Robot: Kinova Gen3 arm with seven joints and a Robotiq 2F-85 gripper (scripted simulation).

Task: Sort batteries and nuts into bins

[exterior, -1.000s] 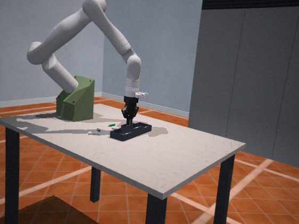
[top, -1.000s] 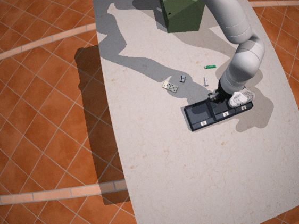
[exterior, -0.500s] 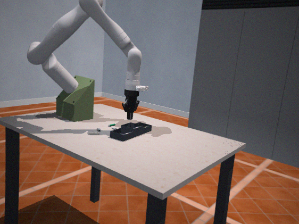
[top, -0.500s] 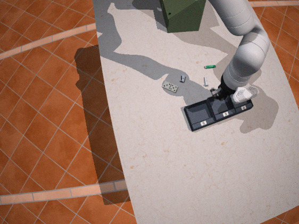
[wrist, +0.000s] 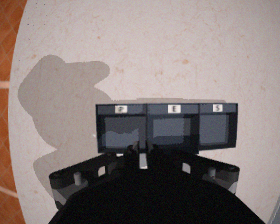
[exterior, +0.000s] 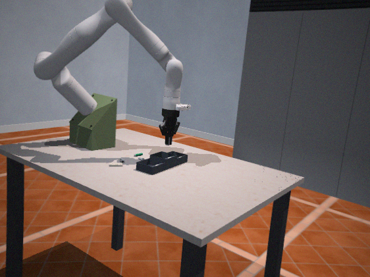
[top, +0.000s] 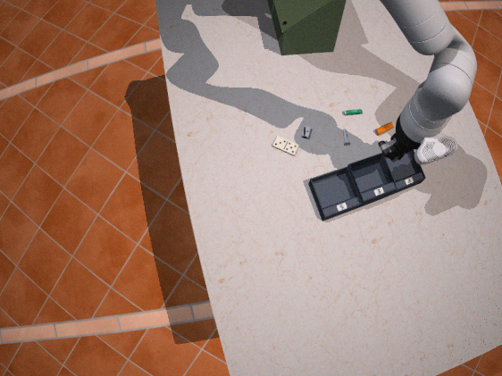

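Right now my hand is 10 cm past the orange battery, 9 cm above it and 2 cm to the right of it. Round my hand: green battery 14 cm behind, 9 cm below, 5 cm to the right; then bolt 9 cm below, 8 cm to the right, 8 cm behind; then bin tray 8 cm below, 5 cm to the right, 3 cm ahead.
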